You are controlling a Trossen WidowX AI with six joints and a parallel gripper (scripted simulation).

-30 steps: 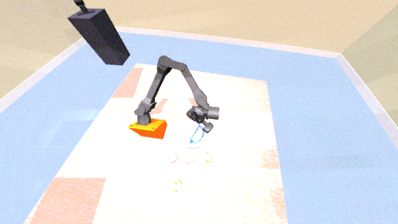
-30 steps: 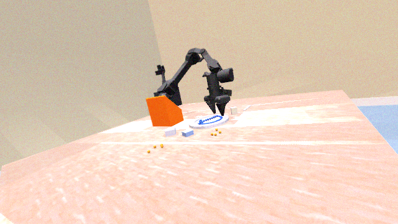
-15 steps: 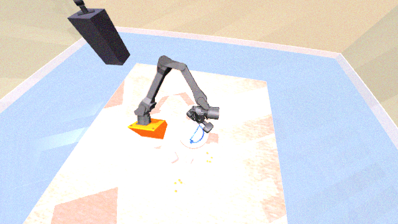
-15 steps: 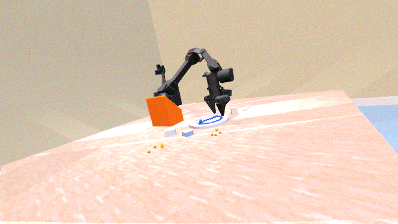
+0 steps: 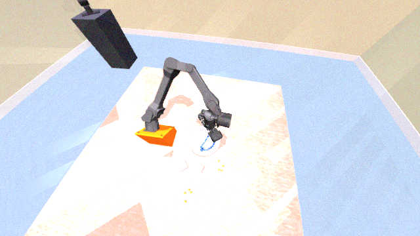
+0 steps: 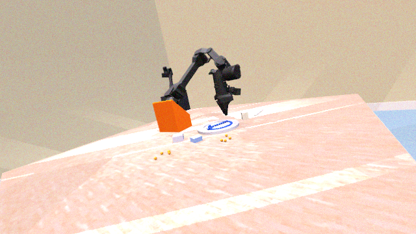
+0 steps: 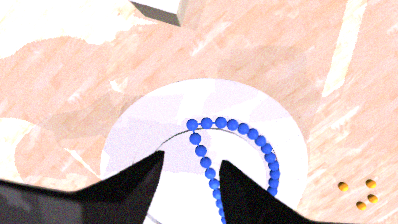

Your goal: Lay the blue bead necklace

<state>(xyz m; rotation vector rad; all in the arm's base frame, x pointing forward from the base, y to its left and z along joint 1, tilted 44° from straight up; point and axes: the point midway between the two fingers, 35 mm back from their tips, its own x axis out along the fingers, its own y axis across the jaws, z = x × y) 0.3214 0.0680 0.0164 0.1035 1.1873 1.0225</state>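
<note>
My gripper tip is now 50 mm to the left of the round white bead board, 40 mm above it and 30 mm past it. From my gripper tip the other things lie so: white stick 210 mm to the left, 100 mm ahead, 50 mm below; light blue cube 210 mm to the right, 40 mm below, 30 mm behind; beige cube 90 mm to the left, 60 mm ahead, 30 mm below.
</note>
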